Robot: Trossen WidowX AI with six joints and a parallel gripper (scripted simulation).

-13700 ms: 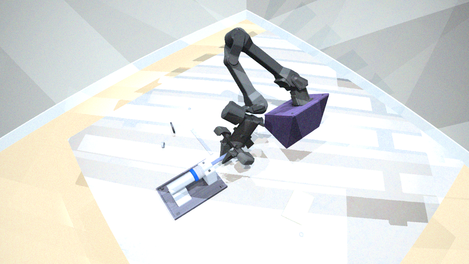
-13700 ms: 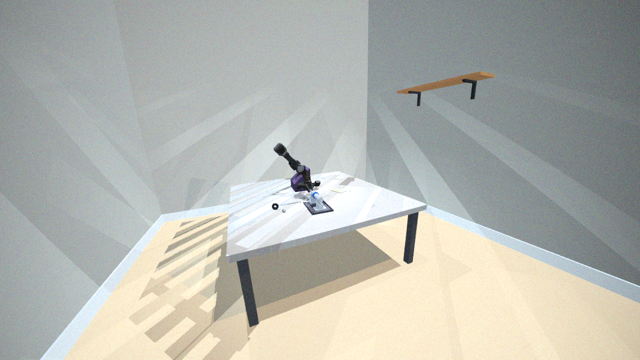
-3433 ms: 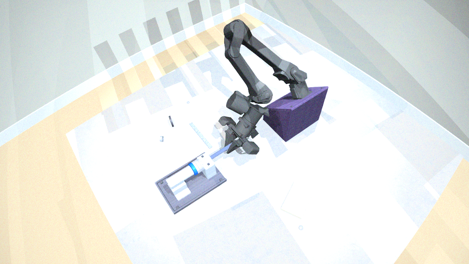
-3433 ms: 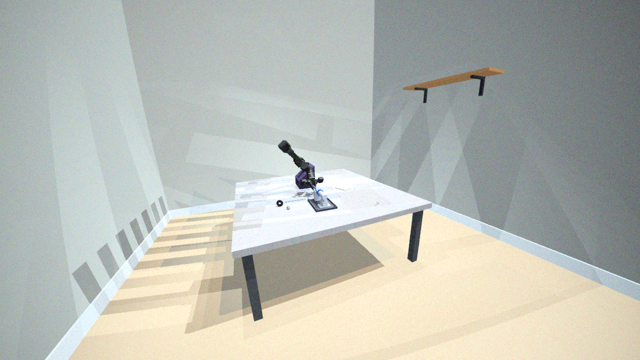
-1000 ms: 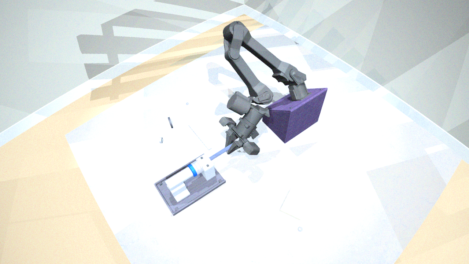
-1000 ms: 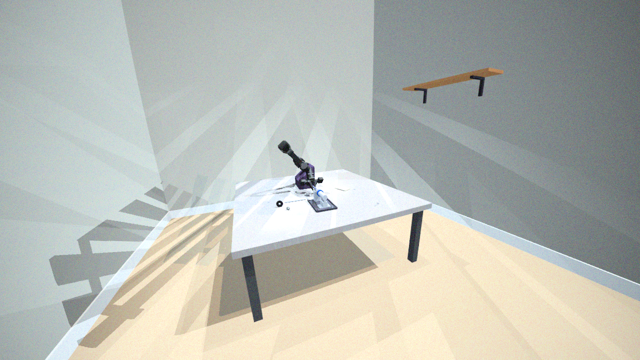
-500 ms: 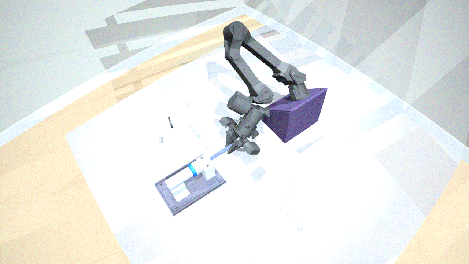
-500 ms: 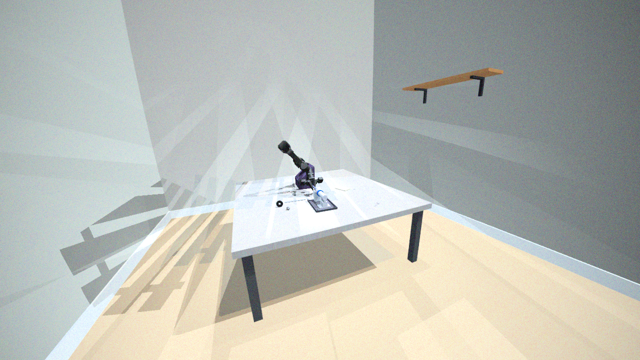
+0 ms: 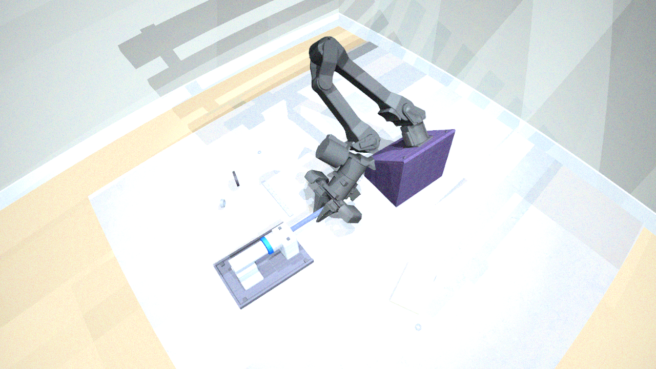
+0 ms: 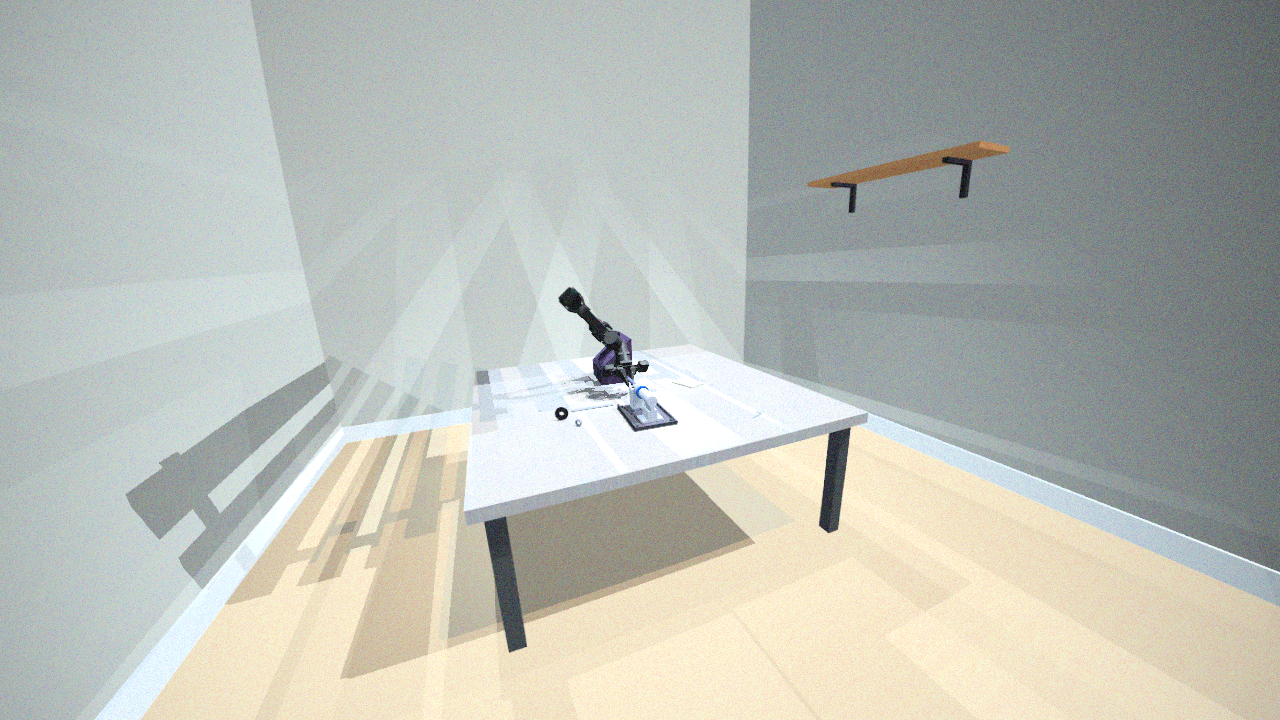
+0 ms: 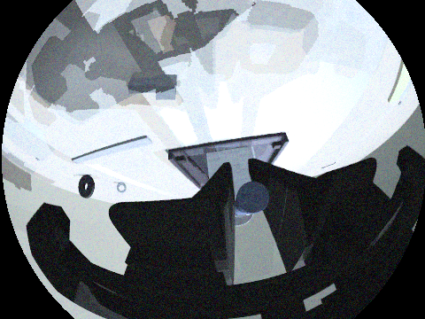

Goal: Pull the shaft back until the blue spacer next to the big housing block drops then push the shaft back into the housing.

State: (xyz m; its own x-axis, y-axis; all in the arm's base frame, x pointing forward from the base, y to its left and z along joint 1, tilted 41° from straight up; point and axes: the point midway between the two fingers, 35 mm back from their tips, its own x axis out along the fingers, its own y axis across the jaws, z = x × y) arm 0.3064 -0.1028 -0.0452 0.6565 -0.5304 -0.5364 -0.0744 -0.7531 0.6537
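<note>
My gripper tip is now 60 mm short of the shaft and 20 mm below it. The rest, counted from my gripper tip: blue spacer: 150 mm ahead, 10 mm to the right, 20 mm above; black ring: 80 mm ahead, 290 mm to the right, 30 mm below; thin metal strip: 20 mm ahead, 160 mm to the right, 50 mm below.
</note>
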